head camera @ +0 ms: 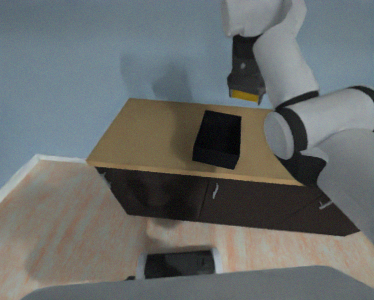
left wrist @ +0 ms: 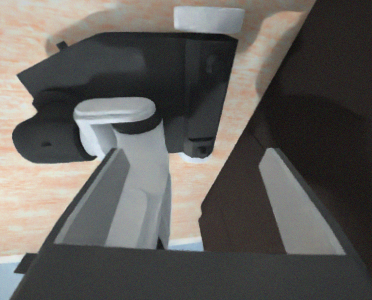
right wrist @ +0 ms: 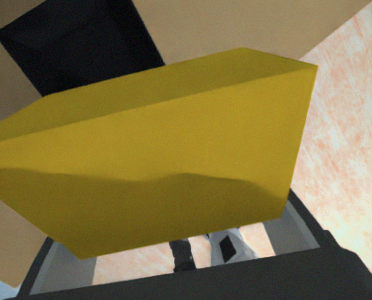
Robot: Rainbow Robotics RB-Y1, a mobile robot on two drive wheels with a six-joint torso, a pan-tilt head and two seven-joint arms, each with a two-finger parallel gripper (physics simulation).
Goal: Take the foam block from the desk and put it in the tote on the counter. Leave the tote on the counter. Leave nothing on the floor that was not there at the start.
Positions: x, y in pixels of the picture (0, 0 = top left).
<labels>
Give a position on a counter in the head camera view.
145, 156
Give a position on a yellow foam block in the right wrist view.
At 208, 144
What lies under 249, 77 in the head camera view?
My right gripper.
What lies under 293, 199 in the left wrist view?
My left gripper.
</labels>
